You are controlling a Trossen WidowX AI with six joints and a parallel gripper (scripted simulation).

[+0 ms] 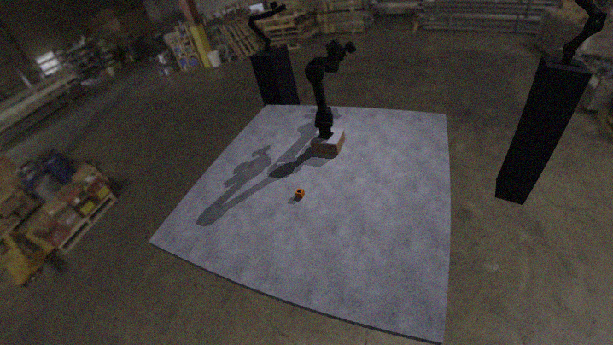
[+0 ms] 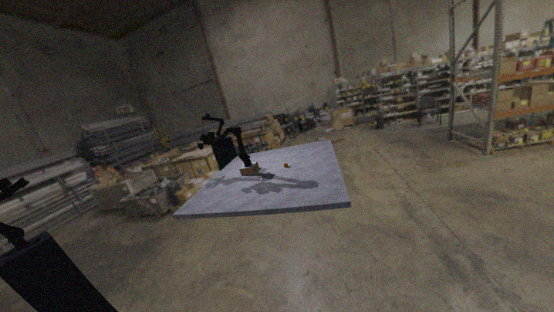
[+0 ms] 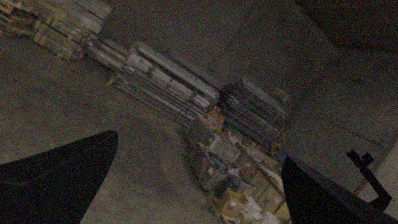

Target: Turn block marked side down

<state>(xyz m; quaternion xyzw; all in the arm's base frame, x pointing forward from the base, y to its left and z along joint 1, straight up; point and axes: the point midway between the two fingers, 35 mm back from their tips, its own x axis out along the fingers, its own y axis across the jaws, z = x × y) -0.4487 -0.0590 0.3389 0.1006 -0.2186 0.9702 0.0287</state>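
Now: the orange block 85 cm ahead of my gripper tip, 40 cm below it and 13 cm to the left of it.
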